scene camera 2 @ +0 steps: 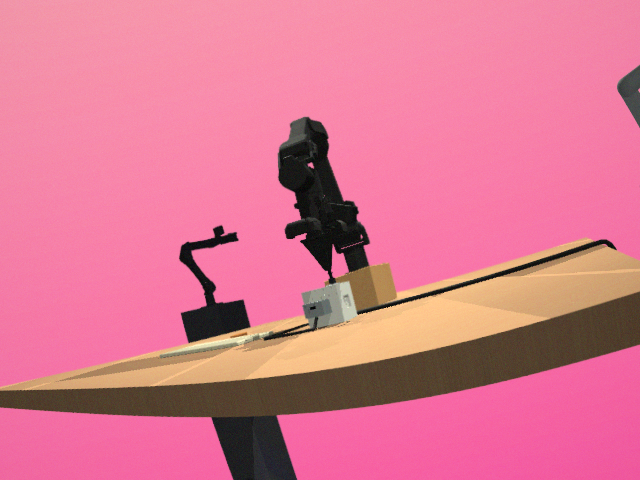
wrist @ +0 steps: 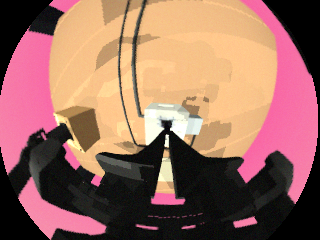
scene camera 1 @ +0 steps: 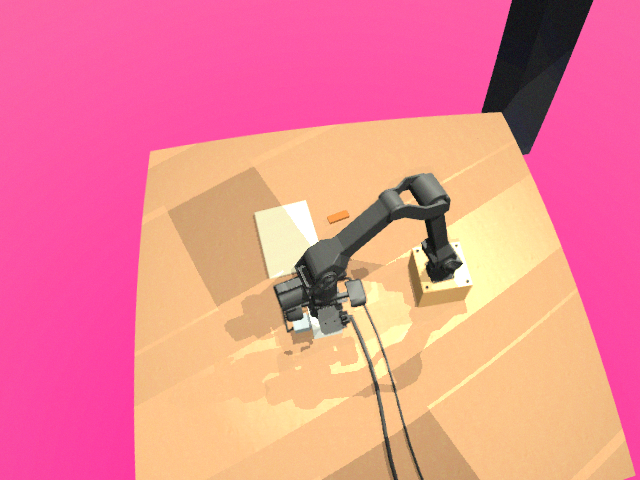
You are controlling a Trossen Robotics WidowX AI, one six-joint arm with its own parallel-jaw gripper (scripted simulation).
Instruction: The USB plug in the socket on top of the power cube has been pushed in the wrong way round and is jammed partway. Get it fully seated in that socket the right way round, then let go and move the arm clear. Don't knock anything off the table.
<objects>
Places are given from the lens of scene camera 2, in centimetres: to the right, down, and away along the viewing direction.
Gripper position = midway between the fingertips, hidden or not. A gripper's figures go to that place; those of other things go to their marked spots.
my gripper [scene camera 2: 328, 270]: 2, 6, 102
white sheet [scene camera 2: 237, 341]: -17, 21, 99
</objects>
